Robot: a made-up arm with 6 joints. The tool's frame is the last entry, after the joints. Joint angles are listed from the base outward.
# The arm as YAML. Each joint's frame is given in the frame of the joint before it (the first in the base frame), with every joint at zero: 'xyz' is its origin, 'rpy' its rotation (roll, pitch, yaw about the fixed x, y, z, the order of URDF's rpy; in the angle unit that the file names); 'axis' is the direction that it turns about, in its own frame. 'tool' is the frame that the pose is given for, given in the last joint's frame.
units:
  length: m
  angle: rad
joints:
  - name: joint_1
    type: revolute
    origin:
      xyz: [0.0, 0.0, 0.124]
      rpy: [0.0, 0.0, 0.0]
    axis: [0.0, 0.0, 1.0]
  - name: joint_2
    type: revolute
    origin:
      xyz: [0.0, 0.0, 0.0]
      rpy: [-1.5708, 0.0, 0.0]
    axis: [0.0, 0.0, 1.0]
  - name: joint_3
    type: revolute
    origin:
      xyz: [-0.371, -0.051, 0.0]
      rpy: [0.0, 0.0, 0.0]
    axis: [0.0, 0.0, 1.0]
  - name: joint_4
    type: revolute
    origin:
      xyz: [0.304, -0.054, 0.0]
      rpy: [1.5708, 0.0, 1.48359]
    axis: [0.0, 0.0, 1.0]
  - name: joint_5
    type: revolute
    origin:
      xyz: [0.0, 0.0, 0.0]
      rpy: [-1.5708, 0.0, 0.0]
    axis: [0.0, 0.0, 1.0]
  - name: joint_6
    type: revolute
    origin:
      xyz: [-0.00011, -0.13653, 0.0]
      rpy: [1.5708, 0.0, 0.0]
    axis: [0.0, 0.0, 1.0]
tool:
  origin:
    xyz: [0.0, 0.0, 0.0]
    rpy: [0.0, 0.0, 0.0]
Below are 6 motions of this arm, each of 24 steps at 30 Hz.
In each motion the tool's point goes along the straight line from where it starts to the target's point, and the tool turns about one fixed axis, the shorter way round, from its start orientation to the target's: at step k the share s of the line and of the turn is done. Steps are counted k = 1, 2, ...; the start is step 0. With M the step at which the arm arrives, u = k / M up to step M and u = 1 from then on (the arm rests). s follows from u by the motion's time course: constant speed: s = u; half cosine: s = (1 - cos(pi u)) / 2; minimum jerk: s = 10 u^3 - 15 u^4 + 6 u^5.
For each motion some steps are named. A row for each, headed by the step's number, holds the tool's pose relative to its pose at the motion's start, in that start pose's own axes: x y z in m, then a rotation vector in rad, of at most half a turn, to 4 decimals.
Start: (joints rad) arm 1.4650 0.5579 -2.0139 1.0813 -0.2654 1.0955
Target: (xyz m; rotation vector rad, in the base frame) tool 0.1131 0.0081 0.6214 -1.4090 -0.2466 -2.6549
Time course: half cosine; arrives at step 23
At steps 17, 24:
17: -0.2392 -0.1637 -0.1608 0.0806 -0.6840 -0.3515
24: -0.2843 -0.1946 -0.1911 0.0958 -0.8131 -0.4178

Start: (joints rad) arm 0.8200 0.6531 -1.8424 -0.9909 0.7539 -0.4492
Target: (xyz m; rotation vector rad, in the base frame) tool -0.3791 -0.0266 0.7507 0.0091 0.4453 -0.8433
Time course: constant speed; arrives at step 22
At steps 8, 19, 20, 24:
8: -0.0815 -0.0128 -0.1071 0.1922 -0.0896 -0.0147
19: -0.1936 -0.0303 -0.2544 0.4566 -0.2127 -0.0348
20: -0.2038 -0.0319 -0.2678 0.4806 -0.2239 -0.0367
24: -0.2242 -0.0351 -0.2946 0.5287 -0.2463 -0.0403

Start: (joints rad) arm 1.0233 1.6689 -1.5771 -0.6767 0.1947 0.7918
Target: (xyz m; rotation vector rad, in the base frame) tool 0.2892 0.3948 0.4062 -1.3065 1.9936 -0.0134
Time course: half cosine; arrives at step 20
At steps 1, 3, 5, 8, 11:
1: 0.0005 -0.0002 -0.0001 0.0008 0.0044 -0.0031
3: 0.0048 -0.0021 -0.0013 0.0074 0.0388 -0.0278
5: 0.0129 -0.0057 -0.0035 0.0199 0.1042 -0.0748
8: 0.0304 -0.0136 -0.0082 0.0470 0.2458 -0.1764
11: 0.0509 -0.0227 -0.0137 0.0787 0.4114 -0.2952

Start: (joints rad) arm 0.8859 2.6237 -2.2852 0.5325 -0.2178 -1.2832
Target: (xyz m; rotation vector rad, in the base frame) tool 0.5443 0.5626 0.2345 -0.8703 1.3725 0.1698
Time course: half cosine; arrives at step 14
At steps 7, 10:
7: 0.0072 -0.0286 -0.0020 0.0443 0.0245 0.1593
10: 0.0117 -0.0465 -0.0032 0.0719 0.0397 0.2586

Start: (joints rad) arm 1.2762 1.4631 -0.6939 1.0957 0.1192 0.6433
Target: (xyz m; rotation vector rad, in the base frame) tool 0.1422 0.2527 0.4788 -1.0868 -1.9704 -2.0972
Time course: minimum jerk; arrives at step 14
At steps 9, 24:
9: -0.0237 0.0989 -0.1759 -0.5434 -0.0015 0.3009
24: -0.0315 0.1313 -0.2335 -0.7210 -0.0020 0.3992

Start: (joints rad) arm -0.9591 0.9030 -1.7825 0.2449 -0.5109 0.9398
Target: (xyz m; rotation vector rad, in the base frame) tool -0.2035 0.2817 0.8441 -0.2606 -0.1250 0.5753
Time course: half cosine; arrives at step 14
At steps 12, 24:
12: -0.1180 0.2822 -0.0395 -0.3795 -0.0064 0.3838
24: -0.1242 0.2969 -0.0416 -0.3993 -0.0068 0.4038

